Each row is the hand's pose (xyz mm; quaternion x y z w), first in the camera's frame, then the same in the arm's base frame.
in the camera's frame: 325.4 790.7 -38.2 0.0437 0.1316 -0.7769 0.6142
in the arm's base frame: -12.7 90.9 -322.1 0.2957 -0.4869 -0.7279 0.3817
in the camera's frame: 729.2 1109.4 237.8 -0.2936 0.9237 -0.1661 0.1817
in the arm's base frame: 131.6 521.0 45.4 0.0095 0.6027 -0.6088 0.5157
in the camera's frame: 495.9 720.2 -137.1 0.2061 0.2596 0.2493 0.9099
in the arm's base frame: 62.7 -24.6 -164.6 -0.2086 -0.2699 0.0275 0.9396
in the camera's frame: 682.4 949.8 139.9 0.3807 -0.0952 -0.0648 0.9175
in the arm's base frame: 80.1 337.1 17.4 0.0169 -0.6736 -0.0041 0.7389
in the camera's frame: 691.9 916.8 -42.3 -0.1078 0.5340 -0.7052 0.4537
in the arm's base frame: 187.1 187.2 -4.2 0.2774 -0.0437 -0.8477 0.4500
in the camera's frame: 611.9 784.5 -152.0 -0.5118 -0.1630 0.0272 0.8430
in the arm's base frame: 151.2 14.1 -72.5 -0.6930 -0.4671 -0.3869 0.3896
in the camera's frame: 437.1 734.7 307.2 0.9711 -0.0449 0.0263 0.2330
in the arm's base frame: -252.4 292.7 -130.4 0.6313 -0.3576 0.5158 0.4556
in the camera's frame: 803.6 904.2 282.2 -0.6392 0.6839 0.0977 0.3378
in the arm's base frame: -9.9 405.7 173.0 -0.4924 0.4921 -0.5592 0.4502
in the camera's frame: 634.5 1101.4 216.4 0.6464 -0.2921 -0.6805 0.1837
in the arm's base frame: 111.6 498.3 -47.2 0.7380 -0.6658 -0.1043 0.0341
